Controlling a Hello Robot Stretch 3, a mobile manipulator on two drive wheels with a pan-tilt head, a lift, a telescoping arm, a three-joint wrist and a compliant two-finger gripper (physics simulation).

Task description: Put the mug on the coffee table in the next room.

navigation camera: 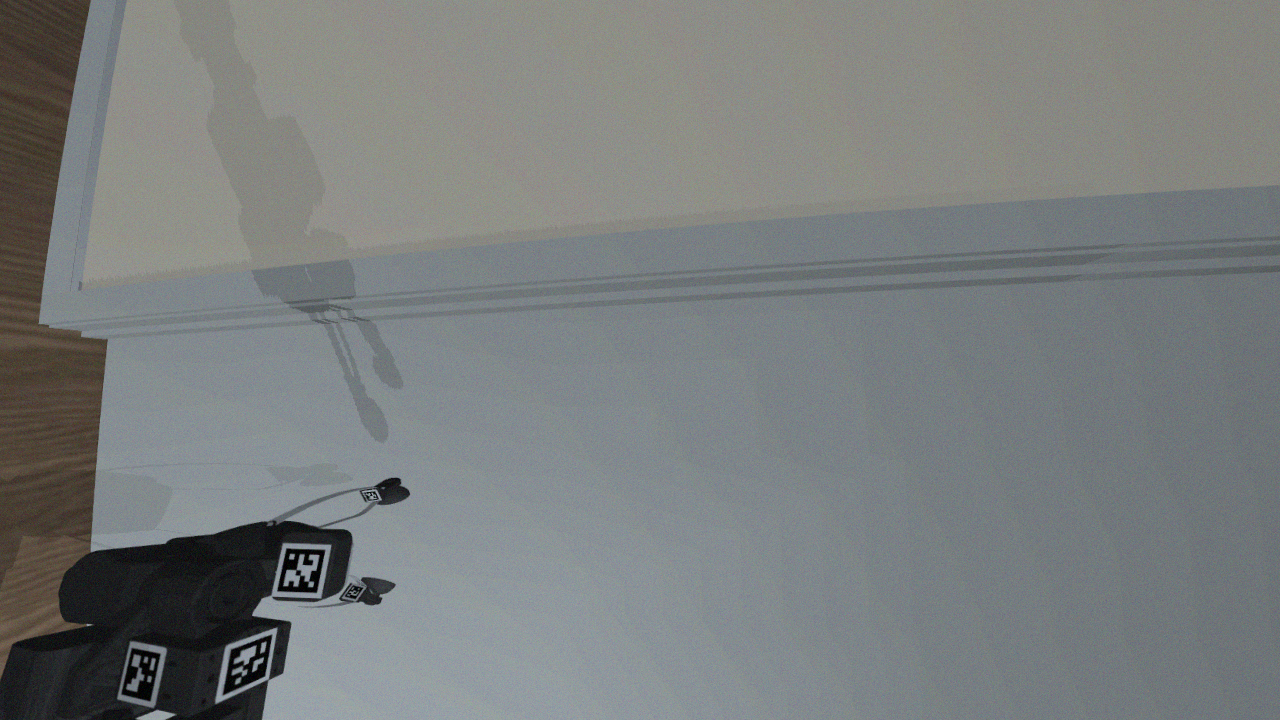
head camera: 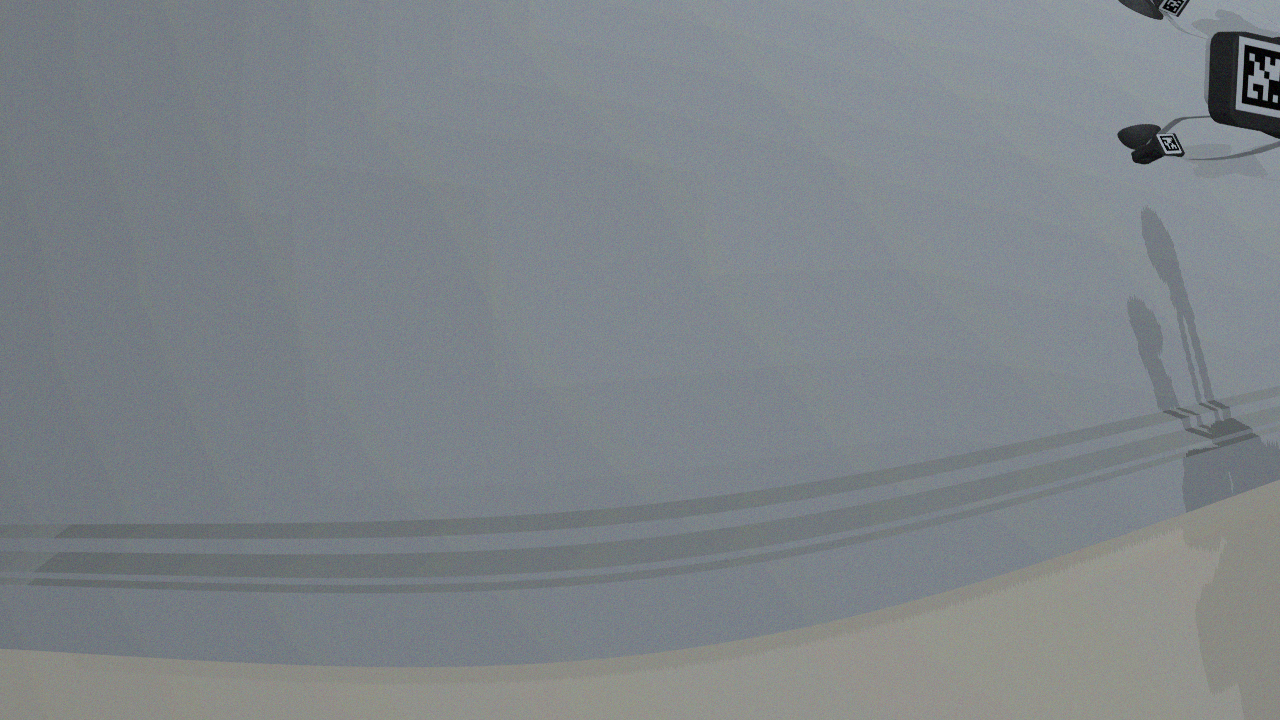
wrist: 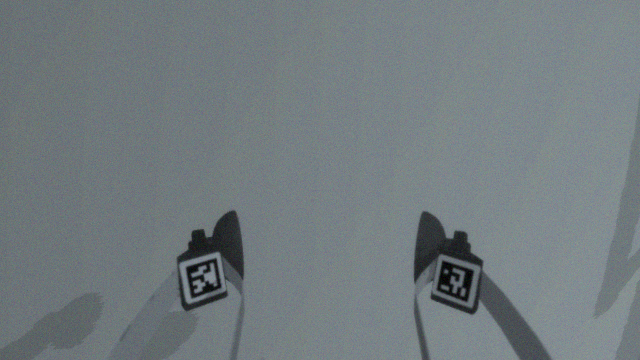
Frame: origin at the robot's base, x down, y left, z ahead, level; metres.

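Seen in the pictures: gripper, between the fingertips: (navigation camera: 395,537) (head camera: 1126,68).
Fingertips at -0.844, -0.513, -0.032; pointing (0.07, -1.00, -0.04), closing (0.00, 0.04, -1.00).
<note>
A point is followed by its place in that frame, as x, y, z.
My gripper (head camera: 1141,73) {-0.844, -0.513, -0.032} (navigation camera: 384,540) {-0.844, -0.513, -0.032} (wrist: 328,237) {-0.844, -0.513, -0.032} is open, with nothing between its two fingertips. It shows at the upper right edge in the head camera view, at the lower left in the navigation camera view and at the bottom in the wrist view. It is in front of a broad pale blue-grey surface (head camera: 581,268) {-1.261, -0.596, 0.140} (navigation camera: 716,501) {-1.260, -0.617, 0.017} (wrist: 320,100). The mug and the coffee table do not show in these views.
A beige panel (head camera: 626,702) {-1.263, -0.469, 0.406} (navigation camera: 626,107) {-1.157, -0.446, 0.541} borders the blue-grey surface along a grooved trim (head camera: 358,563) {-1.432, -0.514, 0.302}. Brown wood (navigation camera: 35,402) runs down the left edge in the navigation camera view. The shadow of the arm and gripper (navigation camera: 268,161) falls across panel and trim.
</note>
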